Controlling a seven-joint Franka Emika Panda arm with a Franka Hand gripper.
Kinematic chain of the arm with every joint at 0, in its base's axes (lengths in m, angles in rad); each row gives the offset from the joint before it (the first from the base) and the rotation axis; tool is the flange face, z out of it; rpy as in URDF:
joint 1: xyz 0 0 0.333 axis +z
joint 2: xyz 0 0 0 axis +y
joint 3: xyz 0 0 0.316 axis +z
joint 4: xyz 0.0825 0 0 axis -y
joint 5: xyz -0.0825 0 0.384 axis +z
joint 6: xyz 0 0 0 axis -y
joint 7: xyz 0.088 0 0 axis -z
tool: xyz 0 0 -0.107 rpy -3.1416 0 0
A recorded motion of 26 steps. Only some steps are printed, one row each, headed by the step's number.
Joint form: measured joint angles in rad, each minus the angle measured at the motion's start. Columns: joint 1, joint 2, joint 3, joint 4, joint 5, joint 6, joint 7.
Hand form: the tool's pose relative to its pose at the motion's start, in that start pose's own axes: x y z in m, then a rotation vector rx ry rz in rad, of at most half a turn. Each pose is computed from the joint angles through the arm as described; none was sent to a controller.
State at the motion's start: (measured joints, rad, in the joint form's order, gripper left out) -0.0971 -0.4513 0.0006 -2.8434 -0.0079 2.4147 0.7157
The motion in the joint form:
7: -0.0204 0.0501 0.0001 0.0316 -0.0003 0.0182 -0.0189
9: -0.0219 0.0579 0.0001 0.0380 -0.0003 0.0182 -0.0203
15: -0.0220 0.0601 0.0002 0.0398 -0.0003 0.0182 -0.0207
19: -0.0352 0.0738 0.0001 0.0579 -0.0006 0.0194 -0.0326
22: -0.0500 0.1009 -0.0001 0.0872 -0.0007 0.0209 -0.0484
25: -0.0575 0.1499 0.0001 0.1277 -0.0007 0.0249 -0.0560
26: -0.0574 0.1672 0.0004 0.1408 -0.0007 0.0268 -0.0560
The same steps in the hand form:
7: 0.0136 -0.0021 0.0035 -0.0007 0.0000 0.0011
9: 0.0156 -0.0030 0.0037 -0.0016 -0.0010 0.0012
15: 0.0160 -0.0034 0.0038 -0.0019 -0.0013 0.0008
19: 0.0238 -0.0034 0.0015 0.0012 0.0033 0.0019
22: 0.0349 -0.0050 -0.0003 0.0032 0.0063 0.0011
25: 0.0473 -0.0110 0.0020 0.0002 0.0029 0.0007
26: 0.0507 -0.0138 0.0035 -0.0012 0.0011 0.0003

